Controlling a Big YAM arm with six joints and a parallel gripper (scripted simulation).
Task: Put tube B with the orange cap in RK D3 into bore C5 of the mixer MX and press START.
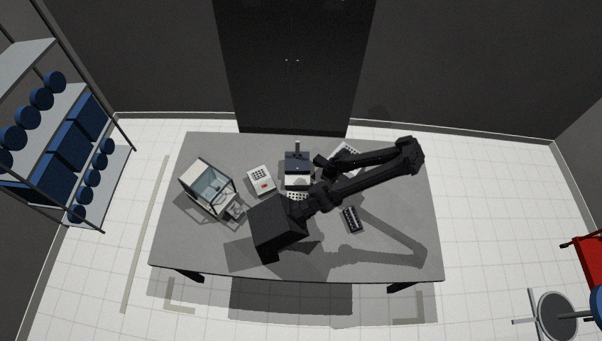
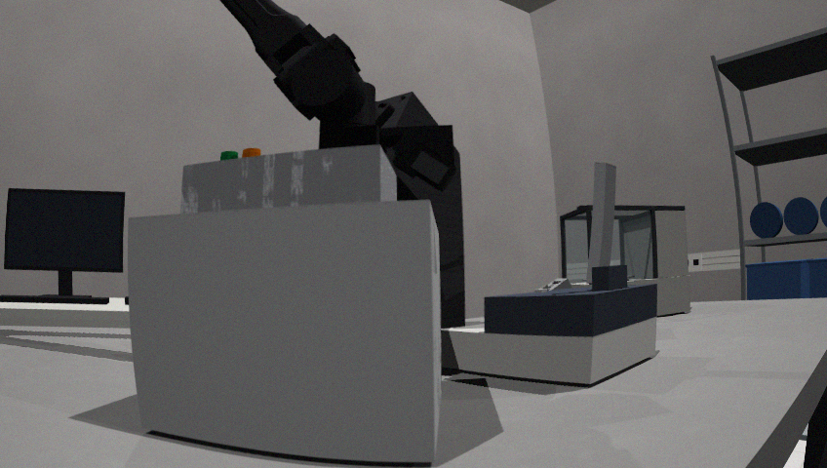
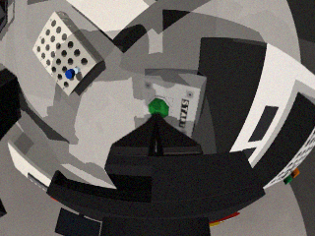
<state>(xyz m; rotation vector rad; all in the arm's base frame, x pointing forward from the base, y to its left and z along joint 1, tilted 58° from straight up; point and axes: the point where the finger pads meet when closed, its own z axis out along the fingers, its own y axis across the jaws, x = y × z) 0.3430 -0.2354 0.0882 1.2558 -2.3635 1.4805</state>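
My hand is 3 cm above the green start key. The rest, counted from my hand: tube rack RK (17 cm to the left, 8 cm below, 5 cm behind); yellow-capped tube (14 cm ahead, 8 cm to the right, 6 cm above); perforated shaking block (13 cm to the right, 13 cm ahead, 5 cm above).
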